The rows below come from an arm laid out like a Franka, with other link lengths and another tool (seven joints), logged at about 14 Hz.
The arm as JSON. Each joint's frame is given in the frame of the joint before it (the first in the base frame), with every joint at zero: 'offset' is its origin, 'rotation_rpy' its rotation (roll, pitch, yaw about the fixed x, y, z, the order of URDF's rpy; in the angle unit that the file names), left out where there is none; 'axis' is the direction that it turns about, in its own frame. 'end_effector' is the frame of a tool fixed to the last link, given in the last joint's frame.
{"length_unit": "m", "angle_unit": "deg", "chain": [
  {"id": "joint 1", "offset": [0.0, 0.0, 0.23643], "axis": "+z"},
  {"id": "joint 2", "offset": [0.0, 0.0, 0.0], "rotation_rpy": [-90.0, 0.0, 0.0], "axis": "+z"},
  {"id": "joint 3", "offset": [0.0, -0.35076, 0.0], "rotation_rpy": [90.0, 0.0, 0.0], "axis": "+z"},
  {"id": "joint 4", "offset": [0.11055, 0.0, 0.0], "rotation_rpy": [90.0, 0.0, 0.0], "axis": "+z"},
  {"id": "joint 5", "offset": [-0.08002, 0.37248, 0.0], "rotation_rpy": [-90.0, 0.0, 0.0], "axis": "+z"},
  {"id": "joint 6", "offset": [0.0, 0.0, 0.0], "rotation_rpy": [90.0, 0.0, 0.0], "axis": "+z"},
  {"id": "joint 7", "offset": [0.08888, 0.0, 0.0], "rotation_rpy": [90.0, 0.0, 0.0], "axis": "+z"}
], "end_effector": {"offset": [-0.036, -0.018, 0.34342], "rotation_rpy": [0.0, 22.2, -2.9]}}
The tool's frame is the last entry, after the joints.
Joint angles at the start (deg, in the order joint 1, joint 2, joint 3, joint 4, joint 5, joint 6, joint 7):
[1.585 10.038 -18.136 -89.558 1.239 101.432 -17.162]
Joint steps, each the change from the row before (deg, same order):
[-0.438 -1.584 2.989 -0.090 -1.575 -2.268 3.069]
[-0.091 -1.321 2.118 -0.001 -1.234 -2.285 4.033]
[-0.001 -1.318 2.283 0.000 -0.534 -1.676 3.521]
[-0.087 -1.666 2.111 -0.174 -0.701 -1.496 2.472]
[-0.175 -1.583 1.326 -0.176 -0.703 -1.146 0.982]
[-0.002 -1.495 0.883 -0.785 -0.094 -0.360 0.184]
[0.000 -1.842 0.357 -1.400 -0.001 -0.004 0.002]
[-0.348 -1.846 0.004 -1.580 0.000 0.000 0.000]
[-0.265 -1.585 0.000 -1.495 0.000 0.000 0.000]
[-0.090 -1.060 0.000 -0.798 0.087 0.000 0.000]
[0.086 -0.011 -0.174 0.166 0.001 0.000 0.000]
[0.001 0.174 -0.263 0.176 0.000 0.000 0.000]
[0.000 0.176 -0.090 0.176 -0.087 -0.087 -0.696]
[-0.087 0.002 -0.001 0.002 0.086 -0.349 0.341]
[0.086 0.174 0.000 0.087 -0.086 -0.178 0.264]
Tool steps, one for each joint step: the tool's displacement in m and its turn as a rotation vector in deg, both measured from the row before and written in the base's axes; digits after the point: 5 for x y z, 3 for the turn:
[-0.00891 0.02233 0.01174 -0.304 0.978 -0.413]
[-0.00977 0.01850 0.01037 -0.365 0.981 -1.979]
[-0.00588 0.02318 0.01095 0.034 0.241 -1.285]
[-0.00788 0.01836 0.01334 -0.262 -0.047 -0.484]
[-0.00806 0.00831 0.01285 -0.445 -0.246 0.135]
[-0.00677 0.00847 0.00800 0.075 -0.359 0.674]
[-0.00879 0.00395 0.00677 0.159 -0.444 0.354]
[-0.01044 -0.00246 0.00512 0.170 -0.273 -0.339]
[-0.00967 -0.00164 0.00306 0.158 -0.098 -0.256]
[-0.00542 0.00015 0.00342 0.171 -0.275 -0.084]
[0.00066 -0.00089 0.00134 0.000 -0.176 -0.089]
[0.00082 -0.00246 -0.00024 0.004 -0.001 -0.263]
[0.00018 -0.00180 -0.00031 -0.103 0.135 0.600]
[-0.00198 0.00015 -0.00038 0.130 0.318 -0.448]
[-0.00025 0.00047 -0.00107 -0.073 0.260 -0.187]

